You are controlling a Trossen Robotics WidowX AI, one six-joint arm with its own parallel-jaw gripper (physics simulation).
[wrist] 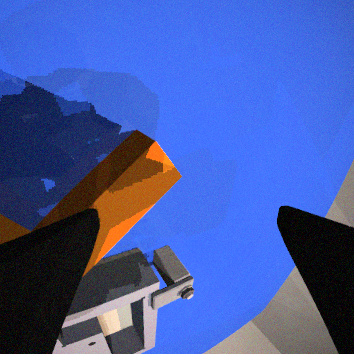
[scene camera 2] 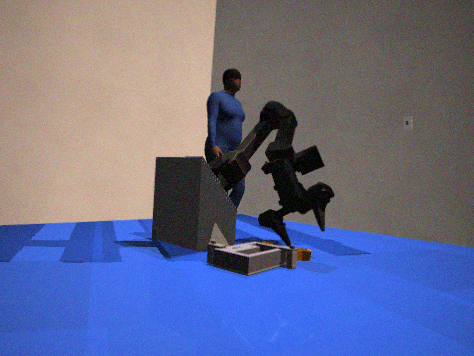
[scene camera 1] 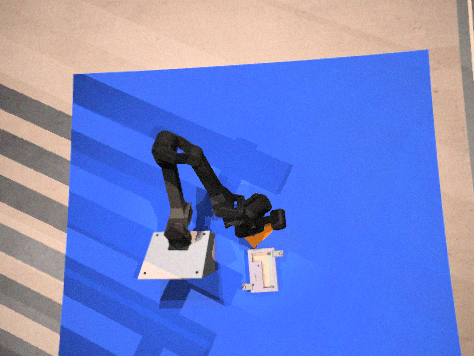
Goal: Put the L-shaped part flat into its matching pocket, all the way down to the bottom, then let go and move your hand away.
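Where they show: gripper, fingertip midpoint: [wrist: 189,217] [scene camera 2: 306,239] [scene camera 1: 273,227]; arm's base at its link origin: [scene camera 2: 205,193] [scene camera 1: 180,242].
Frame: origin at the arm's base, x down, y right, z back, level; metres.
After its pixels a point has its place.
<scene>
The orange L-shaped part [scene camera 1: 261,236] @[x 0.105, y -0.024, z -0.257 m] [scene camera 2: 304,255] @[x 0.118, y -0.049, z -0.300 m] [wrist: 117,200] @[x 0.107, y -0.051, z -0.273 m] lies on the blue mat, outside the pocket, beside the pale fixture [scene camera 1: 256,276] @[x 0.094, y 0.108, z -0.241 m] [scene camera 2: 234,261] @[x 0.110, y 0.156, z -0.279 m] [wrist: 120,281] @[x 0.105, y 0.015, z -0.276 m]. The fixture's L-shaped pocket [scene camera 1: 270,272] @[x 0.125, y 0.097, z -0.287 m] shows a cream bottom. My gripper [scene camera 1: 263,225] [scene camera 2: 306,237] @[x 0.082, y -0.053, z -0.299 m] [wrist: 189,217] @[x 0.082, y -0.053, z -0.299 m] is wide open with nothing between its fingers. It is low, over and beside the part. In the wrist view the left finger covers the part's corner, and one arm of the part reaches toward the space between the fingers. The gripper hides some of the part in scene camera 1.
The arm's wedge-shaped base [scene camera 1: 175,266] @[x -0.069, y 0.068, z -0.007 m] [scene camera 2: 177,200] @[x 0.016, y 0.102, z -0.012 m] stands left of the fixture. Small bolted tabs [scene camera 1: 278,253] @[x 0.089, y 0.031, z -0.314 m] [wrist: 172,280] @[x 0.097, y 0.024, z -0.314 m] stick out from the fixture's corners. The blue mat [scene camera 1: 350,150] @[x 0.130, y -0.326, z -0.564 m] [scene camera 2: 150,310] @[x 0.130, y 0.390, z -0.358 m] [wrist: 260,100] @[x 0.130, y -0.108, z -0.392 m] lies under everything. A person in blue [scene camera 2: 227,120] stands behind the arm.
</scene>
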